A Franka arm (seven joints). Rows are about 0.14 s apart.
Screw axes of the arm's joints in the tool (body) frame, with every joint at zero. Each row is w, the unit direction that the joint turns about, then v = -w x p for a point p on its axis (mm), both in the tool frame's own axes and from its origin. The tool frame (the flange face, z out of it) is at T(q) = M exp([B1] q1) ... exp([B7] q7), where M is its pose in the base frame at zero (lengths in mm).
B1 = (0, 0, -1, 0, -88, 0)
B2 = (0, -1, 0, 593, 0, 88)
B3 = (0, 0, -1, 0, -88, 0)
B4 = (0, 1, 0, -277, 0, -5.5)
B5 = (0, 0, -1, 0, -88, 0)
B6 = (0, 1, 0, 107, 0, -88)
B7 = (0, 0, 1, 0, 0, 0)
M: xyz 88 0 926 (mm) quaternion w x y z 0 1 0 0
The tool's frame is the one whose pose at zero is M.
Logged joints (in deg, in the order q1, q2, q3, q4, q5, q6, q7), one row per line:
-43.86, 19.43, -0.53, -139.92, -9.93, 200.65, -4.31
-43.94, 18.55, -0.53, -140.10, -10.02, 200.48, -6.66
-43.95, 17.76, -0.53, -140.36, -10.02, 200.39, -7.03
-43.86, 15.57, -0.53, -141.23, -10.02, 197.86, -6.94
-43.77, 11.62, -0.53, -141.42, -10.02, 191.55, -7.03
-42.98, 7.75, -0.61, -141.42, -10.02, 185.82, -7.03
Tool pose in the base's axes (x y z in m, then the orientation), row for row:
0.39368, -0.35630, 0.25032, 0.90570, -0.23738, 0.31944, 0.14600
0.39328, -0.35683, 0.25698, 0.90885, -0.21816, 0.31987, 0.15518
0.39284, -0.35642, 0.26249, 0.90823, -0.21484, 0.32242, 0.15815
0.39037, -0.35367, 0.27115, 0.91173, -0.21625, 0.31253, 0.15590
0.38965, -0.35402, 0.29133, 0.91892, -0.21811, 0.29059, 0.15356
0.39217, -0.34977, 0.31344, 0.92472, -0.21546, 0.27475, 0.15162
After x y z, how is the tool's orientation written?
As a quaternion, x y z w.
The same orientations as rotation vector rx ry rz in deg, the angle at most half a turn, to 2 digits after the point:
149.42, -39.16, 52.70
149.17, -35.81, 52.50
148.83, -35.20, 52.83
149.59, -35.48, 51.28
150.96, -35.83, 47.74
152.08, -35.43, 45.19

